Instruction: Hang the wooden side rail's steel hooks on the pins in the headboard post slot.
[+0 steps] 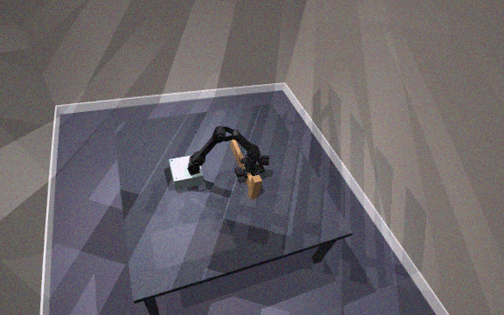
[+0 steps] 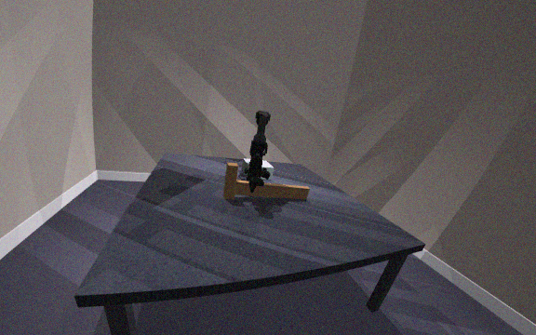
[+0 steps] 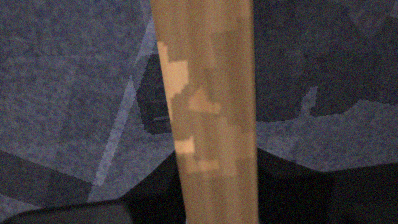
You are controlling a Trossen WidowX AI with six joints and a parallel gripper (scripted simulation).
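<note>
The headboard post is 11 cm to the right of my gripper tip, 4 cm above it and 2 cm behind it.
</note>
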